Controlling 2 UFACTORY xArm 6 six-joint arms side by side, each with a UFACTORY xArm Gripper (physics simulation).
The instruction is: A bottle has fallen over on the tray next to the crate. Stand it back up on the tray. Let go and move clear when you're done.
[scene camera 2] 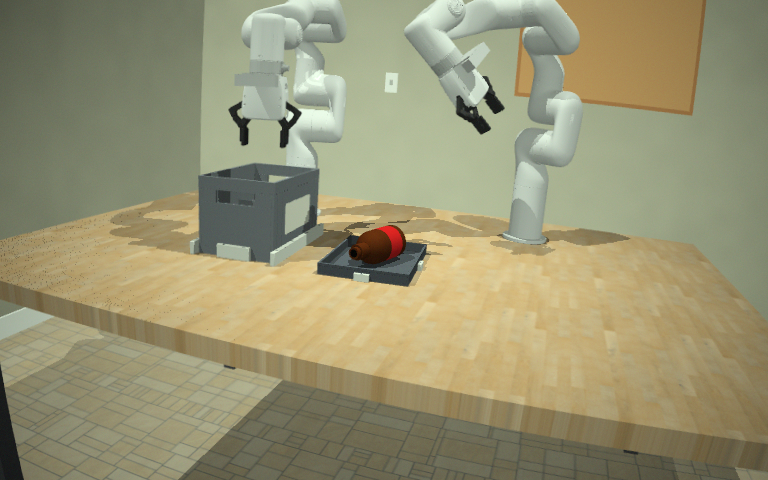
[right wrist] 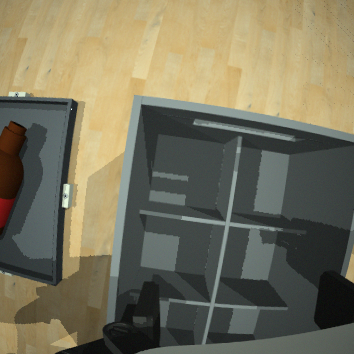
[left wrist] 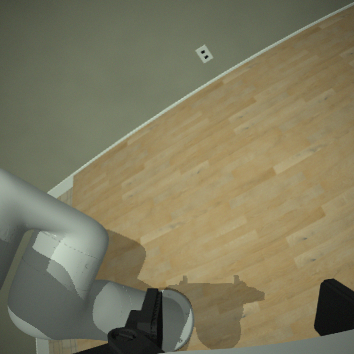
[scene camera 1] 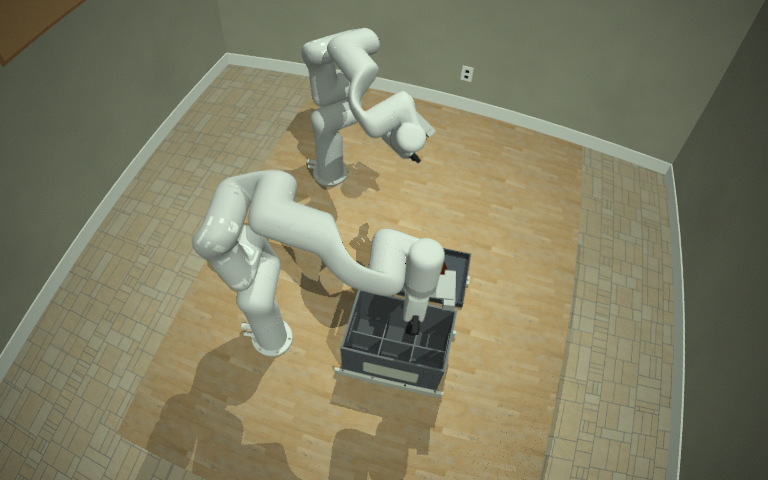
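Where they show: left gripper, fingertip midpoint: (scene camera 2: pixel 493 121) (left wrist: pixel 243 312); right gripper, fingertip midpoint: (scene camera 2: pixel 263 146) (right wrist: pixel 242 305) (scene camera 1: pixel 413 316); left arm's base, origin of the base link: (scene camera 2: pixel 524 238) (left wrist: pixel 165 320) (scene camera 1: pixel 330 173); right arm's base, origin of the base link: (scene camera 1: pixel 272 337).
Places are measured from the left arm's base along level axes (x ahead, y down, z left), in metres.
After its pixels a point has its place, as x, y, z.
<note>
A brown bottle with a red label (scene camera 1: pixel 444 267) {0.488, -0.068, -0.309} (scene camera 2: pixel 378 246) {0.489, -0.053, -0.289} (right wrist: pixel 7 175) {0.463, -0.062, -0.341} lies on its side on the dark shallow tray (scene camera 1: pixel 461 278) {0.549, -0.005, -0.291} (scene camera 2: pixel 336 270) {0.571, -0.013, -0.350} (right wrist: pixel 66 150) {0.507, -0.015, -0.396}. In scene camera 2 its neck points toward the lower left. The right wrist view cuts off part of it. My right gripper (scene camera 1: pixel 414 328) {0.449, -0.237, -0.589} (scene camera 2: pixel 263 142) {0.449, -0.237, -0.589} (right wrist: pixel 242 305) {0.449, -0.237, -0.589} is open and empty, pointing down above the crate (scene camera 1: pixel 353 359) {0.328, -0.118, -0.699} (scene camera 2: pixel 237 226) {0.560, -0.072, -0.588} (right wrist: pixel 124 200) {0.482, -0.175, -0.511}, beside the tray. My left gripper (scene camera 1: pixel 416 158) (scene camera 2: pixel 490 118) {0.254, -0.328, -0.099} (left wrist: pixel 243 312) {0.254, -0.328, -0.099} is open and empty, tilted, high above the table and well apart from the bottle.
The crate is tall, with thin dividers (right wrist: pixel 226 235) {0.457, -0.094, -0.601} forming several compartments. Pale brackets (scene camera 2: pixel 294 244) (right wrist: pixel 66 196) stand along the crate and the tray edges. The tray lies beside the crate with a narrow gap of table between them. The right arm hides part of the tray in scene camera 1.
</note>
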